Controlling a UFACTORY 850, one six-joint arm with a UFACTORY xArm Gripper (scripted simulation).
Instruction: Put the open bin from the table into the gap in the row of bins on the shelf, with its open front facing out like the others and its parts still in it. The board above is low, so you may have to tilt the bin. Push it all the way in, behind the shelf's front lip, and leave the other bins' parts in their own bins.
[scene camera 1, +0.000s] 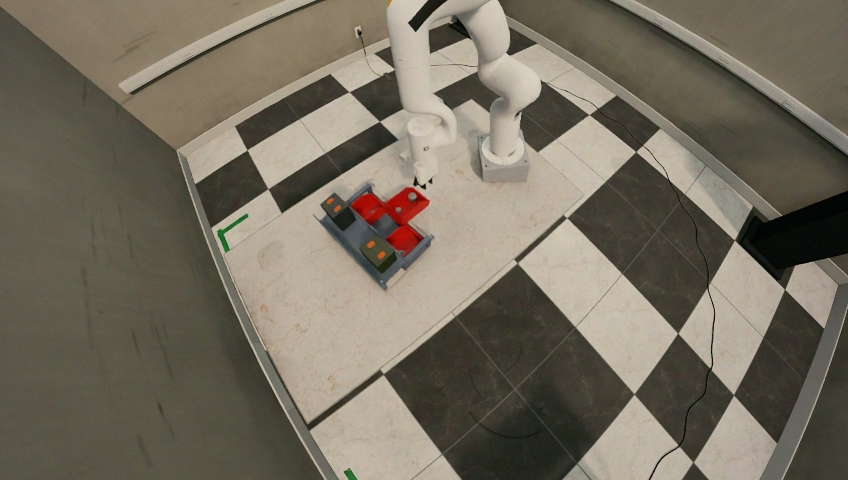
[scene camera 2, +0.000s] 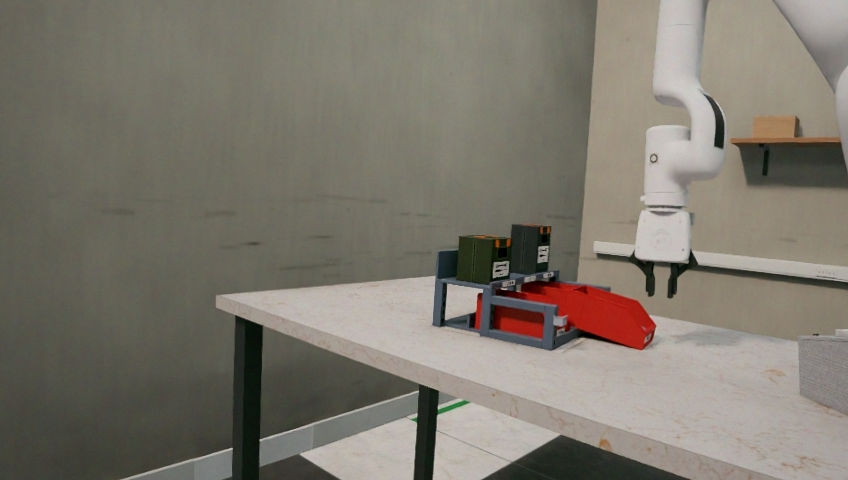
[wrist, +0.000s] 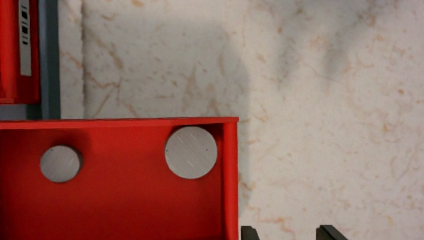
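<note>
A large grey disc (wrist: 190, 151) is part of the scene, as is a dark grey box (scene camera 2: 531, 243). The dark grey box is also visible in scene camera 1 (scene camera 1: 342, 215), while in the wrist view the dark grey box is out of frame. The gripper (scene camera 2: 660, 297) is visible here too.
</note>
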